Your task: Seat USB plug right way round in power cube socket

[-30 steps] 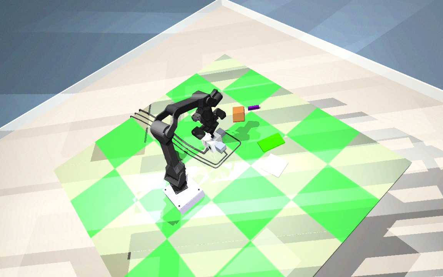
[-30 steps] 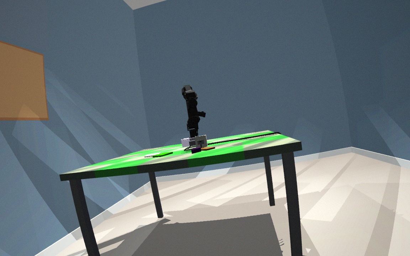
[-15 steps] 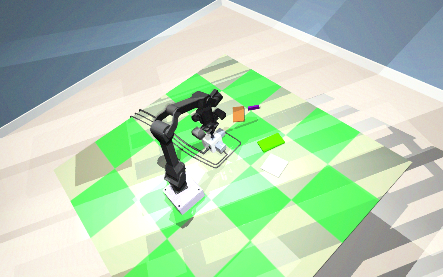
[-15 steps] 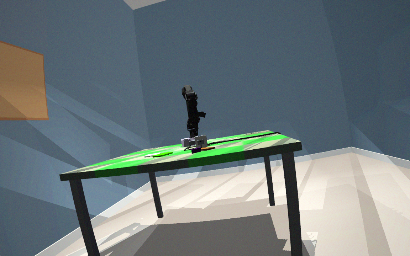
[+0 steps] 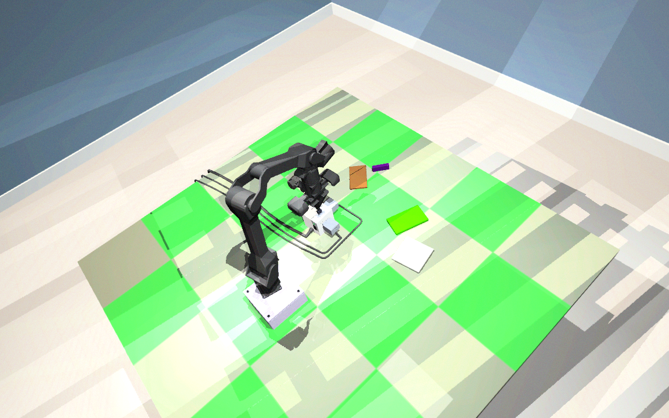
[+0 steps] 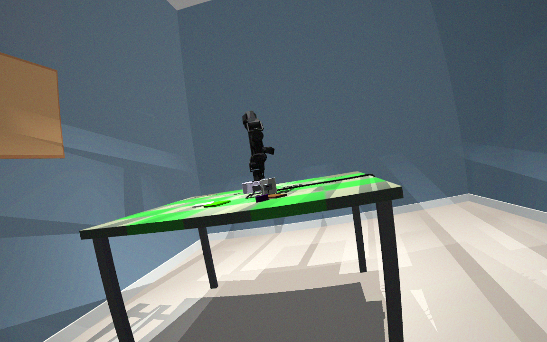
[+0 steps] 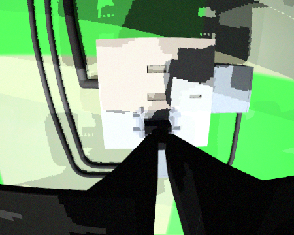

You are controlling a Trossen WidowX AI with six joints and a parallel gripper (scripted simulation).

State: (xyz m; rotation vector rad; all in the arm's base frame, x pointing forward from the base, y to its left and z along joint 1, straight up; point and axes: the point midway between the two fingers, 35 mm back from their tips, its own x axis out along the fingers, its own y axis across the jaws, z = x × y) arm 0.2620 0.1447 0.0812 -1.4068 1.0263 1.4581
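Right now my gripper tip is 20 mm above the dark USB plug. The rest, counted from my gripper tip: green pad 250 mm ahead, 150 mm to the right, 100 mm below; then orange block 220 mm ahead, 120 mm to the left, 110 mm below; then metal socket frame 40 mm below.
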